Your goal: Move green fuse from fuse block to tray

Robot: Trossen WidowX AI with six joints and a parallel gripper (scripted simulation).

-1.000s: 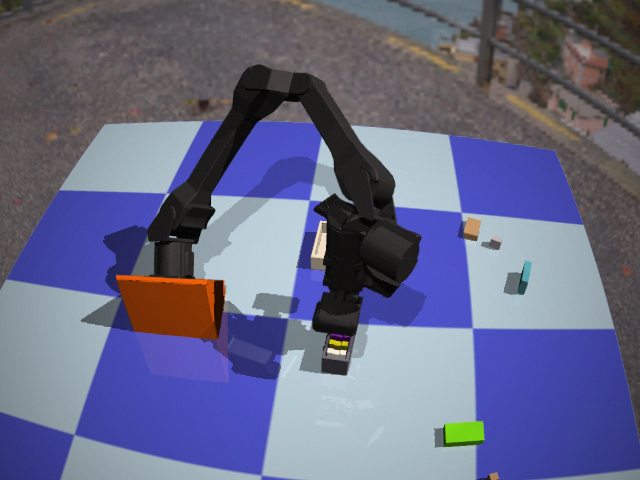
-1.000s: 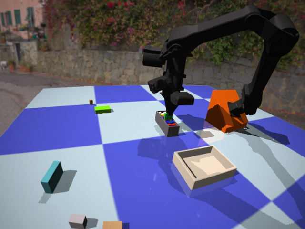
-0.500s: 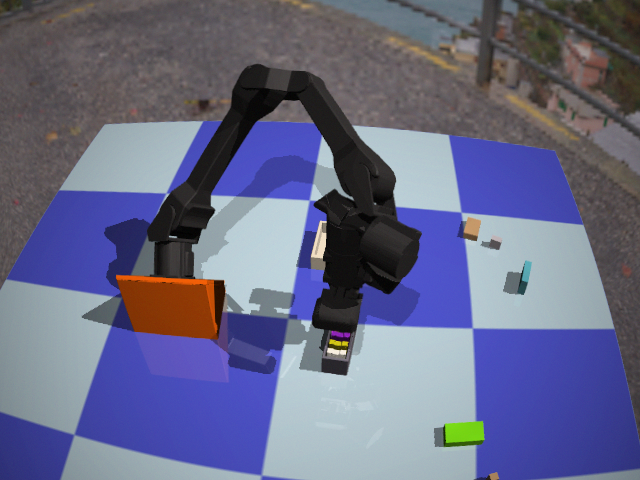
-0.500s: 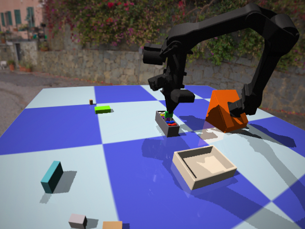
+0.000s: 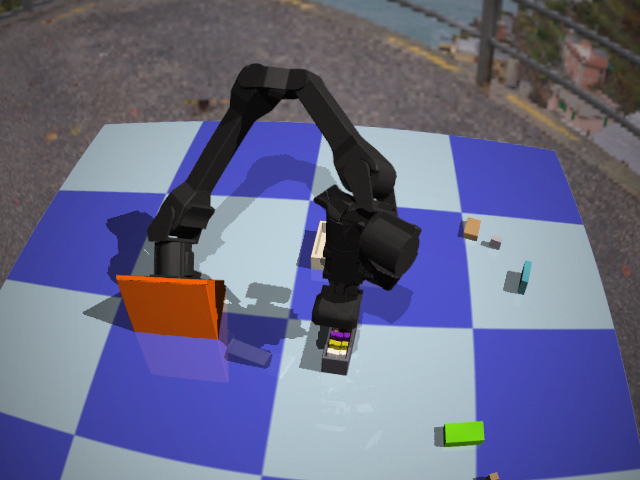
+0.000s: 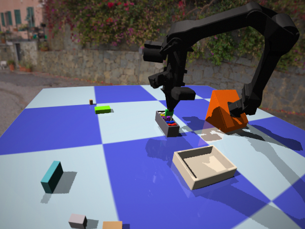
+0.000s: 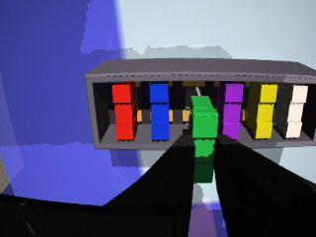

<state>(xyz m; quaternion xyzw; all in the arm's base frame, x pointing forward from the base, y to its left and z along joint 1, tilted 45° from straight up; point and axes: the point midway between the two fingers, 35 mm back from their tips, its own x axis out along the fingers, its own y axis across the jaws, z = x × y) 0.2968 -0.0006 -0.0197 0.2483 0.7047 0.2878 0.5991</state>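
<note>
Right now my gripper tip is 2 cm past the tray, 21 cm to the right of it and 7 cm above it. Round my gripper tip: green fuse (1 cm below).
</note>
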